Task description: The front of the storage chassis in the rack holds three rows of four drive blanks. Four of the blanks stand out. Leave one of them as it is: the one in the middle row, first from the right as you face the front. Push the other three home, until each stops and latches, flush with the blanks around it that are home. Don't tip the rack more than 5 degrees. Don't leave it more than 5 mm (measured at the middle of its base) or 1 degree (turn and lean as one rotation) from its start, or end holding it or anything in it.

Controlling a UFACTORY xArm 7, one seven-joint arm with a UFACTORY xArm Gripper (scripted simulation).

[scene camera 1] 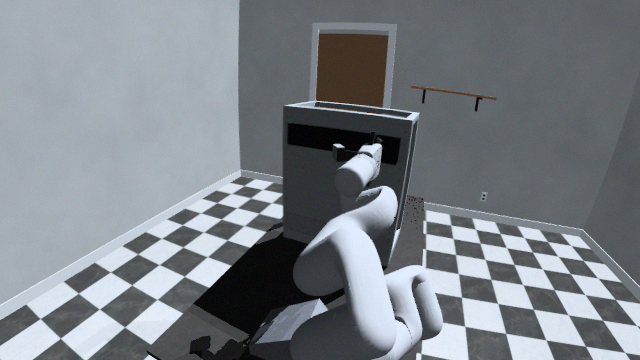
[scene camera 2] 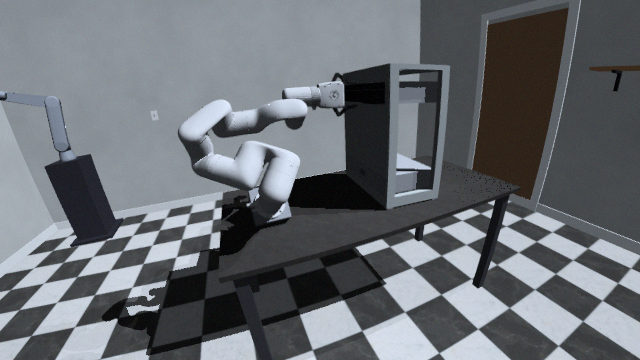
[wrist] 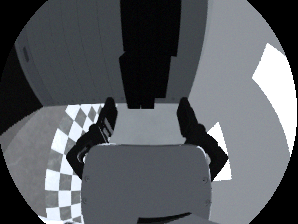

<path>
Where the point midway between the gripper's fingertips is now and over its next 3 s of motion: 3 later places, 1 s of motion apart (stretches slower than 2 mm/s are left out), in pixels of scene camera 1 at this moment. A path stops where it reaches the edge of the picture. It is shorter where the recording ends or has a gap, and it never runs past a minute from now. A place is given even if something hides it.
The gripper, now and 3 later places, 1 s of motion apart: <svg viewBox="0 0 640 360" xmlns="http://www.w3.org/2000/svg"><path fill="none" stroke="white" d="M376 153L370 152L346 148L350 146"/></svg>
</path>
